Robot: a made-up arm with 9 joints. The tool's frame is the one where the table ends.
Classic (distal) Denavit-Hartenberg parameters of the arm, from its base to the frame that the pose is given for. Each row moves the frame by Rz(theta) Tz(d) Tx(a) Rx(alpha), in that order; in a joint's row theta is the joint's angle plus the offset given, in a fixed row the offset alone. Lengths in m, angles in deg.
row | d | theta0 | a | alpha
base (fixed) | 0.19 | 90 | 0 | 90
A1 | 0.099 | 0 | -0.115 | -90
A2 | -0.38 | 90 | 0.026 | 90
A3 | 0.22 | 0 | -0.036 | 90
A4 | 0 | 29.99 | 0.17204 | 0
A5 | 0.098 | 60.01 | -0.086 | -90
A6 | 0 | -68.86 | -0.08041 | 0
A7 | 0.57 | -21.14 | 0.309 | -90
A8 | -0.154 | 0 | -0.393 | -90
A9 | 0.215 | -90 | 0.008 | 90
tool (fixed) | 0.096 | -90 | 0 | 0
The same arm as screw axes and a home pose.
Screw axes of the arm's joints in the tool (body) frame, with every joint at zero. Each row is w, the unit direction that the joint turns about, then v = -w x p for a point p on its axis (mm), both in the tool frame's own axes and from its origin. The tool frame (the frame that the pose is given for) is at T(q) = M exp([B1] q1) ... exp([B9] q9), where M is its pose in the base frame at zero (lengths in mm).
B1: w 1 0 0 v 0 223 -70
B2: w 0 0 1 v -45 216 0
B3: w 0 1 0 v 157 0 -242
B4: w 0 0 -1 v -175 -206 0
B5: w 0 0 -1 v -261 -355 0
B6: w 1 0 0 v 0 -255 -175
B7: w 1 0 0 v 0 -180 -146
B8: w 0 1 0 v 489 0 215
B9: w -1 0 0 v 0 96 -8
M =
1 0 0 315
0 1 0 -70
0 0 1 -33
0 0 0 1

